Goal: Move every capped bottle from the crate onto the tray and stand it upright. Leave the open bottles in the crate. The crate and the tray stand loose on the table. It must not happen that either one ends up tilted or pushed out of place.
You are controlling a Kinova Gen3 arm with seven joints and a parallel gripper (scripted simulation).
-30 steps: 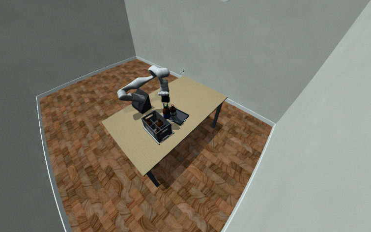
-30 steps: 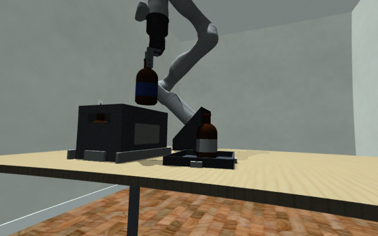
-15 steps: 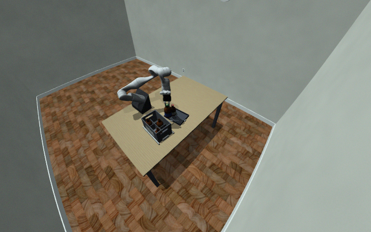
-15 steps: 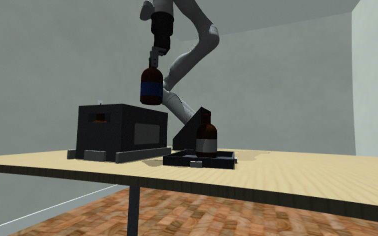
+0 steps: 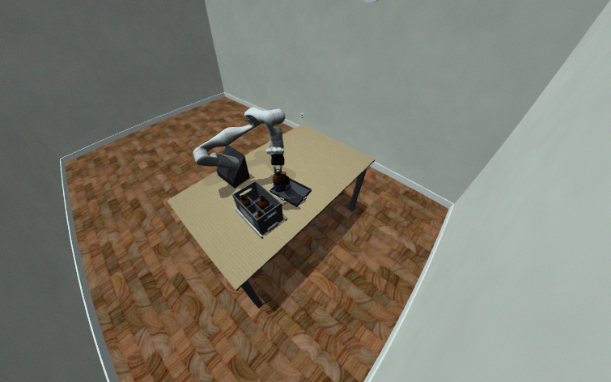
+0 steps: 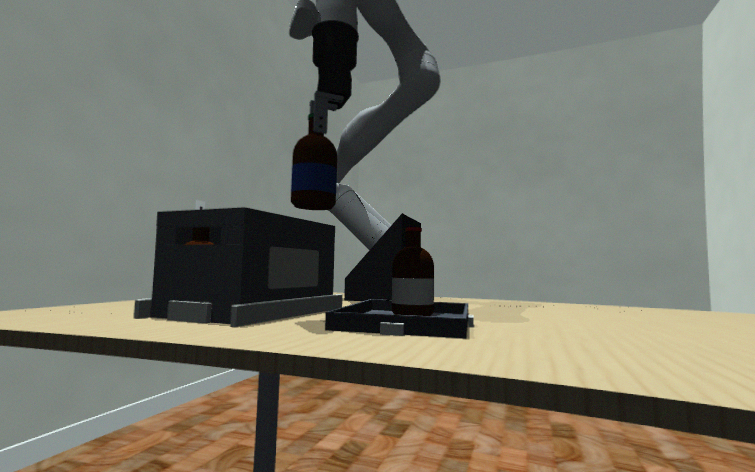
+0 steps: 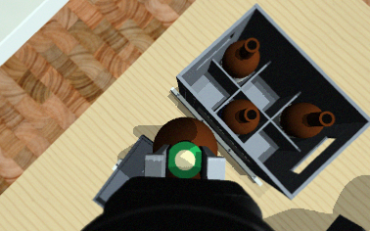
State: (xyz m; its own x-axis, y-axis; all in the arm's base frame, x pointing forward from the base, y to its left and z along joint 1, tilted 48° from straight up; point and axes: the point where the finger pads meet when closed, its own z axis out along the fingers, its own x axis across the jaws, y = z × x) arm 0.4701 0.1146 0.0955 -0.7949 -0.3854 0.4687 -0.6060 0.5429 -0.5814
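Now: hand 60 mm above the green-capped bottle. Round my hand: black tray 310 mm below, 150 mm to the left, 40 mm behind; then dark crate 240 mm below, 150 mm to the right, 60 mm behind.
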